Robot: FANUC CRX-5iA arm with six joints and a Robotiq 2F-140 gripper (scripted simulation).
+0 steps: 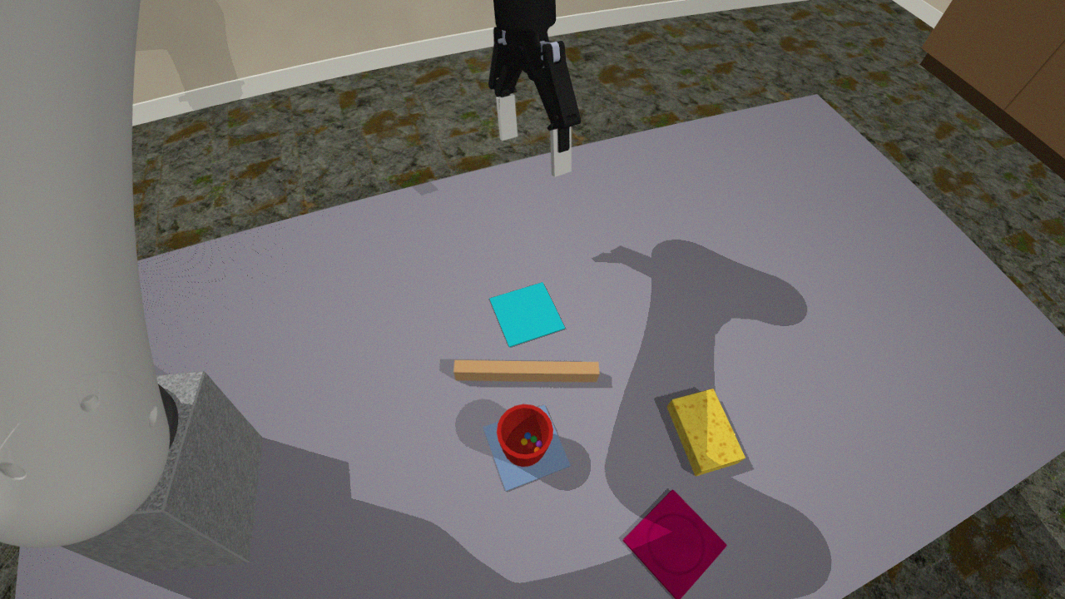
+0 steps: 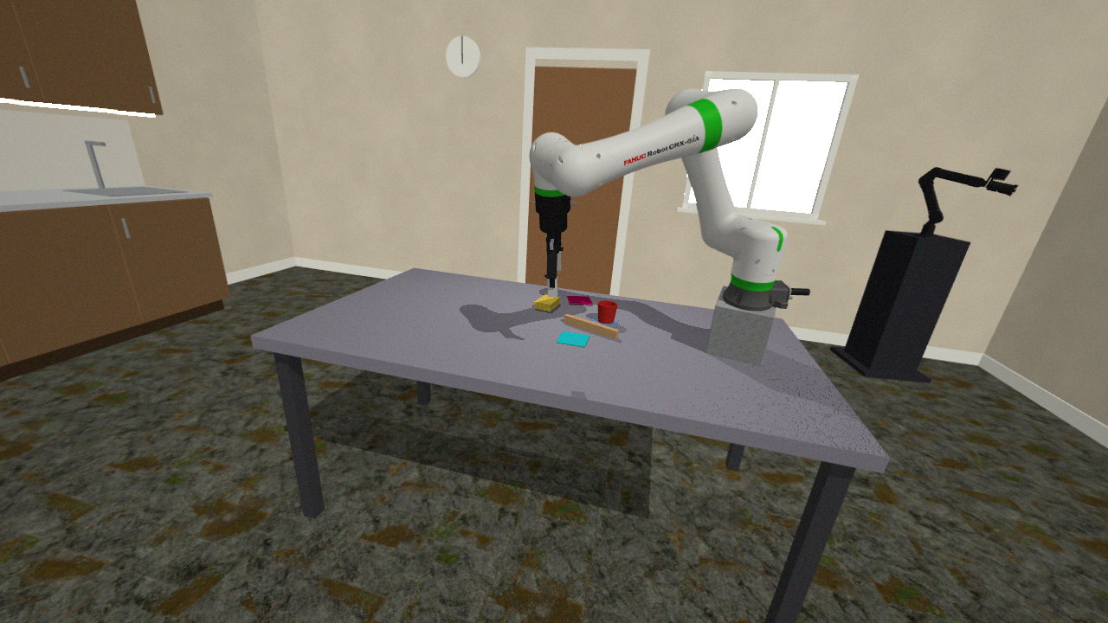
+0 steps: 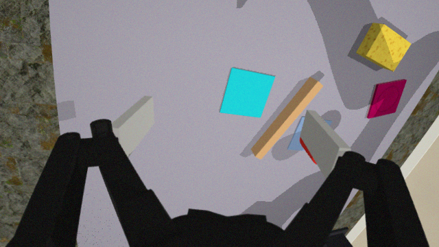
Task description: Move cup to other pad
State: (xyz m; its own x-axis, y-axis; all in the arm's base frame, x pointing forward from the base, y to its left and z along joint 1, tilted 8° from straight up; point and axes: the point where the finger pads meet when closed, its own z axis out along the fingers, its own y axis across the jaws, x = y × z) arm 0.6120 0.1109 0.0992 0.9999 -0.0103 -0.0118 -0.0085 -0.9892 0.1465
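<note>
Now: the cup 19 cm behind my hand, 30 cm to the right of it and 21 cm below it. The rest, counted from my hand: wooden rail: 13 cm behind, 21 cm to the right, 23 cm below; then yellow sponge: 5 cm ahead, 42 cm to the right, 22 cm below; then teal pad: 7 cm behind, 11 cm to the right, 25 cm below.
</note>
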